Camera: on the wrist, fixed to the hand. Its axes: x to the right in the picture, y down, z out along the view.
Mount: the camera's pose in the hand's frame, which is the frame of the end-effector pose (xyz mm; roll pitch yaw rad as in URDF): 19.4 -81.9 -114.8 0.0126 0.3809 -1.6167
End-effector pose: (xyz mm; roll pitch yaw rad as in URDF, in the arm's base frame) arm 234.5 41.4 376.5 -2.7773 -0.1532 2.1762
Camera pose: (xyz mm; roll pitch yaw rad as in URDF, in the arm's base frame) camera 206.1 19.8 514.3 2.9269 -0.7253 -2.3405
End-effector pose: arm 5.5 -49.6 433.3 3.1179 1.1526 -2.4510
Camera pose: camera -26.2 -185.5 461.4 -1.9383 -0.1819 -1.1926
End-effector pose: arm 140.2 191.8 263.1 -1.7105 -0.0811 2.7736
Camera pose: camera 166.3 291.4 361.4 0.5032 -1.2996 0.7340
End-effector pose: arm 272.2 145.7 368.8 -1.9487 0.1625 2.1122
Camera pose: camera 318.0 217.9 482.6 -1.5134 -1.4509 2.0841
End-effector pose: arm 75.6 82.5 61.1 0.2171 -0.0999 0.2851
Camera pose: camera 122.1 38.5 -66.1 0.1216 0.5995 -1.2691
